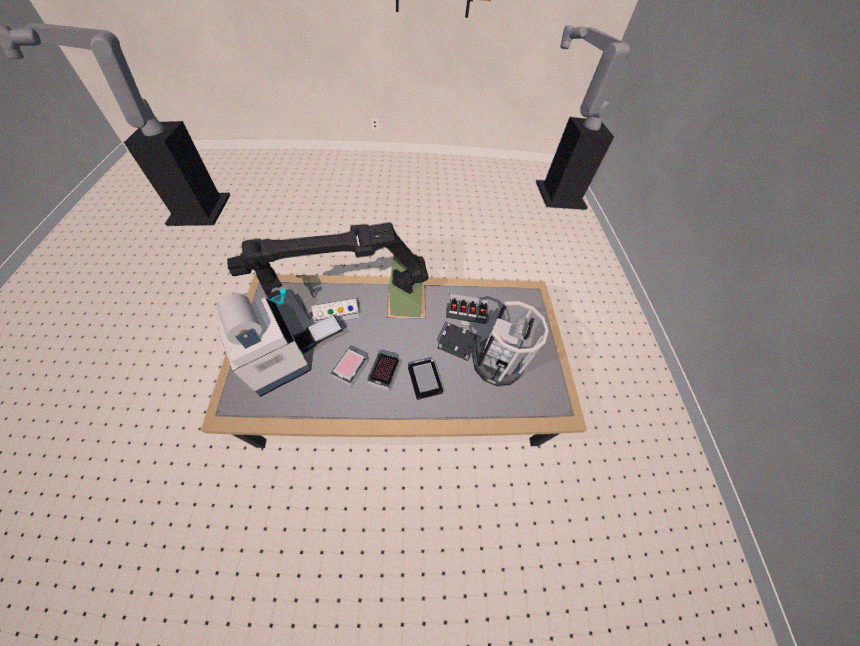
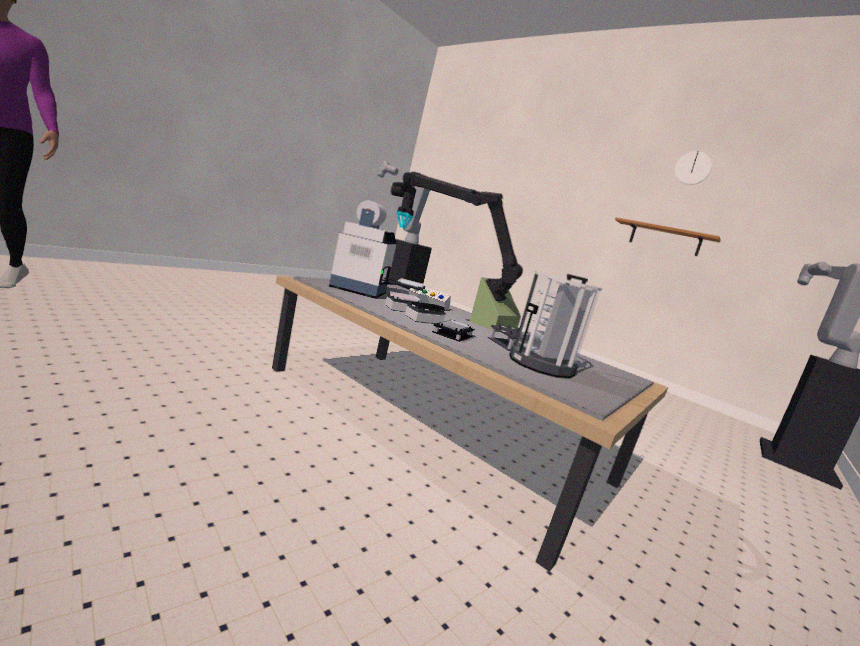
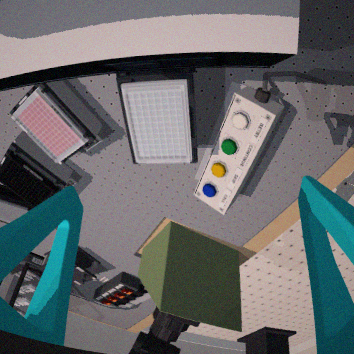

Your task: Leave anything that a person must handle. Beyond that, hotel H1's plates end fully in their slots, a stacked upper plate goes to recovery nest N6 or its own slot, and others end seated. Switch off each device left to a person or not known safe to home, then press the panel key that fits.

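Where they show: gripper, fingertip midpoint: (image 1: pixel 277 295) (image 2: pixel 402 227) (image 3: pixel 185 192); arm's base, origin of the base link: (image 1: pixel 401 282) (image 2: pixel 494 290) (image 3: pixel 177 305).
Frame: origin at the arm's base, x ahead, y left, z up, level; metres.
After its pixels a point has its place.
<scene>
My gripper (image 1: pixel 278 296) {x 0.235, y -0.489, z 0.189 m} (image 2: pixel 403 219) {x 0.235, y -0.489, z 0.189 m} (image 3: pixel 185 192) {x 0.235, y -0.489, z 0.189 m} is open and empty, high above the table's left end, beside the white device (image 1: pixel 269 361) {x 0.454, y -0.519, z 0.048 m} (image 2: pixel 360 260) {x 0.449, y -0.514, z -0.010 m}. A white plate (image 1: pixel 324 328) {x 0.225, y -0.357, z -0.070 m} (image 3: pixel 156 120) {x 0.228, y -0.365, z -0.063 m} lies on the device's dark tray. The key panel (image 1: pixel 335 309) {x 0.088, y -0.329, z -0.110 m} (image 3: pixel 237 156) {x 0.082, y -0.348, z -0.104 m} has white, green, yellow and blue keys. A pink plate (image 1: pixel 349 364) {x 0.389, y -0.231, z -0.110 m} (image 3: pixel 49 124) {x 0.383, y -0.244, z -0.110 m} and a dark plate (image 1: pixel 384 368) {x 0.412, y -0.074, z -0.104 m} (image 3: pixel 30 175) {x 0.398, y -0.104, z -0.106 m} lie on separate holders. A box with several orange-lit switches (image 1: pixel 467 308) {x 0.065, y 0.330, z -0.124 m} (image 3: pixel 120 295) {x 0.059, y 0.312, z -0.125 m} stands at the back right. The round, white-posted hotel (image 1: pixel 497 377) {x 0.459, y 0.434, z -0.109 m} (image 2: pixel 549 365) {x 0.453, y 0.536, z -0.140 m} stands at the right; its slots are unclear.
A black frame-like holder (image 1: pixel 415 378) {x 0.448, y 0.069, z -0.133 m} (image 2: pixel 453 329) {x 0.499, y 0.144, z -0.140 m} lies right of the dark plate. A dark flat block (image 1: pixel 456 340) {x 0.261, y 0.264, z -0.115 m} lies before the switch box. My arm's green mount (image 1: pixel 406 299) {x 0.073, y 0.024, z -0.042 m} (image 2: pixel 492 305) {x 0.076, y 0.051, z -0.064 m} (image 3: pixel 195 275) {x -0.013, y -0.052, z -0.062 m} stands at the back edge. A person (image 2: pixel 20 83) is at far left, away from the table.
</scene>
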